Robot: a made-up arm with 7 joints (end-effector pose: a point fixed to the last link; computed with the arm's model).
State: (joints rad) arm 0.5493 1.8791 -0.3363 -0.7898 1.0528 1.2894 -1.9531
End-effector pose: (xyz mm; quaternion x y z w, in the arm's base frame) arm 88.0 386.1 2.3 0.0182 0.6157 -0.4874 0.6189
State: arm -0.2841 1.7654 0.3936 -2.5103 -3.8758 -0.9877 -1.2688
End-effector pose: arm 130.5 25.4 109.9 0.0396 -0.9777 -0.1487 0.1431
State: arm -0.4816 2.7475 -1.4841 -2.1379 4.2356 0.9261 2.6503
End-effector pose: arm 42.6 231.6 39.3 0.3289 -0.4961 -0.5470 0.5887
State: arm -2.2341 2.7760 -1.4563 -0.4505 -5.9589 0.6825 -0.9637
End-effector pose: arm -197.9 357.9 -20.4 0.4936 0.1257 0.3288 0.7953
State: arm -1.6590 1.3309 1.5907 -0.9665 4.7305 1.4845 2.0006
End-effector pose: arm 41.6 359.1 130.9 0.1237 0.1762 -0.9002 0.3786
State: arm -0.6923 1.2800 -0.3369 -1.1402 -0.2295 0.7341 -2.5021
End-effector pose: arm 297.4 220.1 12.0 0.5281 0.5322 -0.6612 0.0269
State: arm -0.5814 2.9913 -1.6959 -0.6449 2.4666 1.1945 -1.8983
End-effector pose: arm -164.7 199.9 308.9 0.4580 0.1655 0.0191 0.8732
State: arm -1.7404 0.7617 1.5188 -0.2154 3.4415 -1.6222 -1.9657
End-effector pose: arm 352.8 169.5 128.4 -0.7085 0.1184 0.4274 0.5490
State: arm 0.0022 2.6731 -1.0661 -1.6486 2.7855 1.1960 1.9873
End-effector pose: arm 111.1 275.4 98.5 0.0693 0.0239 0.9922 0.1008
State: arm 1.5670 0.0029 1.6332 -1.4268 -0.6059 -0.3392 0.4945
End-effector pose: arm -317.9 110.0 53.5 0.7729 0.0886 0.0613 0.6254
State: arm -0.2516 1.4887 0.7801 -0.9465 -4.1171 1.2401 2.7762
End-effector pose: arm 128.5 341.9 124.6 0.6759 -0.2988 -0.6719 0.0497
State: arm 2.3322 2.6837 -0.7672 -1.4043 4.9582 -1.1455 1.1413
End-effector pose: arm -59.0 333.9 -52.9 -0.5859 0.7775 -0.2170 0.0718
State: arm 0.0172 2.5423 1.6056 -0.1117 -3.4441 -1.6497 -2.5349
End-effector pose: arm 3.7 214.2 350.9 0.3266 -0.3675 0.8029 0.3370
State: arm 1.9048 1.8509 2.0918 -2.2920 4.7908 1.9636 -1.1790
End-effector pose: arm 184.3 79.0 69.3 0.9537 0.2057 0.2186 0.0200
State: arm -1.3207 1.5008 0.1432 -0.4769 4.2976 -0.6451 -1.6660
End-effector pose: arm 168.0 327.9 177.1 -0.5548 -0.5419 0.6131 0.1503
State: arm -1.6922 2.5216 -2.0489 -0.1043 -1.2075 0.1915 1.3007
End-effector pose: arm -215.4 339.4 85.9 0.7881 0.2612 0.1227 0.5437
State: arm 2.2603 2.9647 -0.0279 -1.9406 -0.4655 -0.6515 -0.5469
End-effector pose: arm -42.8 164.0 -210.9 0.7094 0.1555 0.6870 0.0243
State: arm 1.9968 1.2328 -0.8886 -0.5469 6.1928 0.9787 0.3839
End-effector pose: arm -314.0 211.6 148.7 0.1715 0.8797 -0.4050 0.1807
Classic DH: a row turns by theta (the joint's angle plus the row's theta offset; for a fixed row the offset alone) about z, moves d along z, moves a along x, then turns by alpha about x. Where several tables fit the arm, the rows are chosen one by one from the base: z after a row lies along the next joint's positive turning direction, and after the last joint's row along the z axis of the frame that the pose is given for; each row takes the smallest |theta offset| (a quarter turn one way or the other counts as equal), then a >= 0, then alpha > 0; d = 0 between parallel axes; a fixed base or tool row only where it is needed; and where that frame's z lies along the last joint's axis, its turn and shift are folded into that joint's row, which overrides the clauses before.
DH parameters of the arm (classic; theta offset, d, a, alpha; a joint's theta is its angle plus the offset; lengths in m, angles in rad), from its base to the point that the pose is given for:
base (fixed): 0 0 0 -1.2217
joint 1: 1.5708 0 0 1.5708
joint 2: 1.2217 0 0 -1.5708
joint 3: -1.5708 -0.2036 0.0229 -1.5708
joint 4: 0 0 -0.0249 1.5708
joint 5: 0 -0.2055 0 -1.5708
joint 6: 0 0 0 1.5708
joint 7: 0 0 0 0

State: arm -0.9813 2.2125 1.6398 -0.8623 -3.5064 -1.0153 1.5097
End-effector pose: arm -220.9 230.6 226.8 0.7298 -0.2261 0.3590 0.5360
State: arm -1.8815 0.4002 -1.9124 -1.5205 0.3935 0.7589 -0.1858
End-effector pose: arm 260.7 -190.5 -65.2 0.4208 -0.3432 -0.8207 0.1776
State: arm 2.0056 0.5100 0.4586 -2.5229 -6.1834 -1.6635 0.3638
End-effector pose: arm -96.2 113.9 -81.8 -0.1176 -0.8262 -0.2541 0.4889
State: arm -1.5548 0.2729 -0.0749 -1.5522 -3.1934 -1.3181 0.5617
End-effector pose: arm 234.0 -109.1 198.2 0.7663 -0.0944 -0.6355 0.0039
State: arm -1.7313 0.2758 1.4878 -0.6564 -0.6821 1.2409 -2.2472
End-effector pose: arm 383.2 68.9 102.6 0.2632 -0.3543 -0.6897 0.5741
